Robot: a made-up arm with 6 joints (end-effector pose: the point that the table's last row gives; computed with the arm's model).
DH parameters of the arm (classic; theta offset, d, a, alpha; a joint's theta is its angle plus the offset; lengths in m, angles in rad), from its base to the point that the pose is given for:
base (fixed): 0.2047 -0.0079 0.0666 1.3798
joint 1: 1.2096 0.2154 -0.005 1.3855
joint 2: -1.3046 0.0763 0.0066 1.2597
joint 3: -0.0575 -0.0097 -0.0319 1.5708
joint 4: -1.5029 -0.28 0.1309 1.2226
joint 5: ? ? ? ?
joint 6: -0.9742 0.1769 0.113 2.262
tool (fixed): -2.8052 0.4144 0 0
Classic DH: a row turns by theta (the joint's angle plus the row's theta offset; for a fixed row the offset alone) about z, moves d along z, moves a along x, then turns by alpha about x.
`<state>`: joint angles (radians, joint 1 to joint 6).
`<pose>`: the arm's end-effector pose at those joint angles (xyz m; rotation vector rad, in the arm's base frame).
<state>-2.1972 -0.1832 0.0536 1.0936 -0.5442 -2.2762</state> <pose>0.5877 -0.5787 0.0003 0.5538 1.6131 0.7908</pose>
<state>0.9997 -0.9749 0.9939 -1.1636 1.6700 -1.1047</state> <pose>0.2647 -1.0880 0.5083 0.6513 1.3053 -0.6140</pose>
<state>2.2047 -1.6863 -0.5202 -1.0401 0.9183 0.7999</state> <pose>0.2987 -0.1693 0.4723 -2.3105 0.6024 -1.2562</pose>
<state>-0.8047 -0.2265 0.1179 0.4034 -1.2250 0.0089</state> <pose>-0.0257 -0.0149 0.1500 -0.4196 -1.2271 -1.4130</pose>
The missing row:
joint 5: 0 0.3198 -0.3434 1.919
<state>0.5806 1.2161 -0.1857 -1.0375 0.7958 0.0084</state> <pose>0.6165 0.0975 0.4106 -0.8062 0.1098 1.1589</pose>
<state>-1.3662 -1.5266 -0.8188 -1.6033 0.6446 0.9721</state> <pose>-0.1924 -0.2343 -0.0790 -0.4949 -1.0165 -2.3600</pose>
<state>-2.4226 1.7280 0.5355 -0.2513 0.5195 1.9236</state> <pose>-0.0620 -0.1045 0.2325 0.0769 1.9532 -0.2327</pose>
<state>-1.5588 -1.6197 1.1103 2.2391 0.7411 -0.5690</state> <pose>0.5663 0.2720 -0.3832 0.0980 1.5422 1.9347</pose>
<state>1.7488 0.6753 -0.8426 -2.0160 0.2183 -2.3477</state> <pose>-0.0058 0.4973 0.0249 -2.0754 0.5452 -0.6966</pose>
